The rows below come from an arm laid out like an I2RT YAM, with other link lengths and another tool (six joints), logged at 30 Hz.
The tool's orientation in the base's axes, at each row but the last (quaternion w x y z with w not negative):
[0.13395 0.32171 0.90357 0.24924]
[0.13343 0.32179 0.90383 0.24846]
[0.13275 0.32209 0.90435 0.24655]
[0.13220 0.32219 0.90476 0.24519]
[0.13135 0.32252 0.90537 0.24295]
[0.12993 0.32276 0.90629 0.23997]
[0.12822 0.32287 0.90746 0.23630]
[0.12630 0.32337 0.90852 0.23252]
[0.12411 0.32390 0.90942 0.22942]
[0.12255 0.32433 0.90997 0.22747]
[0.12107 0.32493 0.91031 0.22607]
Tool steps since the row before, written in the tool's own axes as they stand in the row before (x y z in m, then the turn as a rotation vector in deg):
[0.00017 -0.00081 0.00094 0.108 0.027 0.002]
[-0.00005 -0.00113 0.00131 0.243 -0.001 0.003]
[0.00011 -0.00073 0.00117 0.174 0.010 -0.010]
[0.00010 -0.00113 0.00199 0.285 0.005 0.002]
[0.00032 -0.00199 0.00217 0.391 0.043 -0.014]
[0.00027 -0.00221 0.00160 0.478 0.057 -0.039]
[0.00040 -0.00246 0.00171 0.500 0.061 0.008]
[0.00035 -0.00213 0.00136 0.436 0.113 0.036]
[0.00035 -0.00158 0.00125 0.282 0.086 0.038]
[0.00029 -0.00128 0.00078 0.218 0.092 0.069]
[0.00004 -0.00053 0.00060 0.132 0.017 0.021]
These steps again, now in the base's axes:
[-0.00017 -0.00009 -0.00124 -0.067 0.089 0.004]
[-0.00002 -0.00031 -0.00170 -0.183 0.158 -0.023]
[0.00001 0.00000 -0.00138 -0.131 0.116 0.000]
[0.00013 0.00002 -0.00229 -0.212 0.189 -0.022]
[-0.00042 -0.00036 -0.00291 -0.279 0.277 0.003]
[-0.00074 -0.00076 -0.00253 -0.348 0.334 0.024]
[-0.00094 -0.00082 -0.00275 -0.344 0.368 -0.016]
[-0.00088 -0.00076 -0.00227 -0.257 0.371 -0.008]
[-0.00064 -0.00043 -0.00189 -0.154 0.254 -0.012]
[-0.00062 -0.00043 -0.00133 -0.091 0.227 -0.031]
[-0.00009 -0.00014 -0.00078 -0.083 0.104 -0.020]

